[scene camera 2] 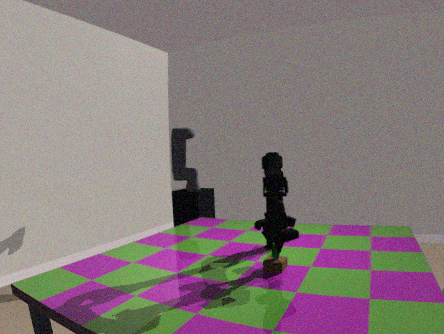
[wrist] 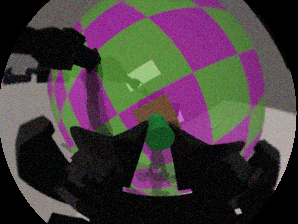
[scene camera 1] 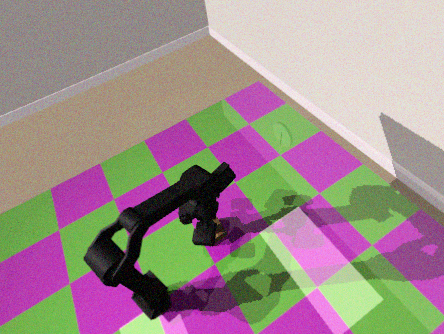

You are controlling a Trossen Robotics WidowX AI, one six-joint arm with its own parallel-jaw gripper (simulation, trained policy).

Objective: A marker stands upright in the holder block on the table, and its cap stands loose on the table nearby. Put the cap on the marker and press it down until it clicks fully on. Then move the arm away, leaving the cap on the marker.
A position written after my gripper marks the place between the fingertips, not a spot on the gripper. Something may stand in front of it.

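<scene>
I can see my gripper point(scene camera 1: 209, 225), which scene camera 2 shows as well, with my gripper point(scene camera 2: 276, 251), and so does the wrist view, with my gripper point(wrist: 157, 124). I also see a green cap point(wrist: 159, 136).
</scene>
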